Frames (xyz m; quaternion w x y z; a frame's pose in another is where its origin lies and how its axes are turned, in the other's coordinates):
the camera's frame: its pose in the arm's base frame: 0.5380 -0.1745 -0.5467 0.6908 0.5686 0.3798 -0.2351
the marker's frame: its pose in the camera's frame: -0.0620 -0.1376 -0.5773 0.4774 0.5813 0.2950 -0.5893
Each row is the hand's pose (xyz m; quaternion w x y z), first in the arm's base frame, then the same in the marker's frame.
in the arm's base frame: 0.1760 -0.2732 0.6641 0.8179 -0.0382 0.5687 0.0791
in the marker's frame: -0.9102 -1.0952 0.0341 0.0612 -0.7861 -0.6010 0.1311
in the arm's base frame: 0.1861 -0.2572 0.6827 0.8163 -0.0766 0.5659 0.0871
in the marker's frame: -0.9049 -1.1123 0.0145 0.0355 -0.7787 -0.6172 0.1072
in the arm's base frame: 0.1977 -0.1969 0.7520 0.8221 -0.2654 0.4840 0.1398
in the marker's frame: -0.8757 -1.1846 -0.0355 0.1418 0.7181 0.6807 -0.0296
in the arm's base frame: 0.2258 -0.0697 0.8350 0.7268 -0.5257 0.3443 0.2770
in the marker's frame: -0.7965 -1.2773 -0.1303 0.4129 0.6035 0.6679 0.1389
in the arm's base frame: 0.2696 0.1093 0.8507 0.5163 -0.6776 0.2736 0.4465
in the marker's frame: -0.6562 -1.3125 -0.2455 0.5770 0.5145 0.5263 0.3540
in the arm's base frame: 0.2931 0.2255 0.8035 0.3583 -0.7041 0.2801 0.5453
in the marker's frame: -0.5462 -1.2836 -0.3033 0.6038 0.4873 0.3997 0.4880
